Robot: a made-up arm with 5 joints.
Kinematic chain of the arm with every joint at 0, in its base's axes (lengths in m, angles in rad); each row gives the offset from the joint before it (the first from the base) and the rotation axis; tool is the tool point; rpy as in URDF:
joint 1: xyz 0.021 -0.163 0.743 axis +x
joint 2: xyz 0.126 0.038 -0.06 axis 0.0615 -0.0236 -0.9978
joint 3: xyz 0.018 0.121 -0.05 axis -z
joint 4: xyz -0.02 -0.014 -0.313 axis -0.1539 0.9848 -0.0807
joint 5: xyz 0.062 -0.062 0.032 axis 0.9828 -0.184 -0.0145
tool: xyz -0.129 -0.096 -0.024 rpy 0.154 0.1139 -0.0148
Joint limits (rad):
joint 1: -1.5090..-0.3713
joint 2: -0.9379..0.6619
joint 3: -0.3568..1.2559
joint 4: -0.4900..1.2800
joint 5: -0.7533..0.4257
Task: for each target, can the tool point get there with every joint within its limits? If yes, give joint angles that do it. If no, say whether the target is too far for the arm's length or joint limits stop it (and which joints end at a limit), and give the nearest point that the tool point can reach.
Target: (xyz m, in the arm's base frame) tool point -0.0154 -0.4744 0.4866
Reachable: yes | joints -0.8767 -0.3815 0.6160 -0.3433 -0.3553
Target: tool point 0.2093 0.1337 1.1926
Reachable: no: joint limits stop it (at a limit: joint 1, joint 2, joint 5) | nearest point 0.1001 -0.4582 0.7610 | short by 0.741 m
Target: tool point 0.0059 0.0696 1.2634
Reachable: no: joint limits stop it (at a limit: joint 1, joint 2, joint 5) | nearest point 0.0490 -0.4638 0.7717 | short by 0.727 m
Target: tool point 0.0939 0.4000 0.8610
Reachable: no: joint limits stop it (at a limit: joint 1, joint 2, joint 3, joint 5) | nearest point 0.1168 -0.0596 0.3832 | short by 0.663 m
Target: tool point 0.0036 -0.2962 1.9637
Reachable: no: too far | nearest point 0.0537 -0.5383 0.8149 | short by 1.175 m
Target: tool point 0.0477 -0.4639 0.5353
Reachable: yes | joints -1.1976 0.4360 0.3851 0.4869 -0.1575
